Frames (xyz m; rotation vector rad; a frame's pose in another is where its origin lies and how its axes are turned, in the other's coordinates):
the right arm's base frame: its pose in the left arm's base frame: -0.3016 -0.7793 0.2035 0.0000 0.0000 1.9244
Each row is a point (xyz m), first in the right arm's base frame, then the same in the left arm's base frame.
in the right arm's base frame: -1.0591 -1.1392 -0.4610
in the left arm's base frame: 1.1339 -1.3784 -0.2575
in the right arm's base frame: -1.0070 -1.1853 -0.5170
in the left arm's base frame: 1.1591 -1.3136 -0.3135
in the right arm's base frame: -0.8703 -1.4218 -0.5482
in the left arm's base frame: 1.3336 -1.1034 -0.3447
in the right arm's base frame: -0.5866 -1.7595 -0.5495
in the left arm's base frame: 1.5522 -0.7203 -0.3460
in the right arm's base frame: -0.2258 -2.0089 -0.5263
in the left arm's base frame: 1.6612 -0.2955 -0.3228
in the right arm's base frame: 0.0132 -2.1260 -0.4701
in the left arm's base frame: 1.6883 -0.0307 -0.2666
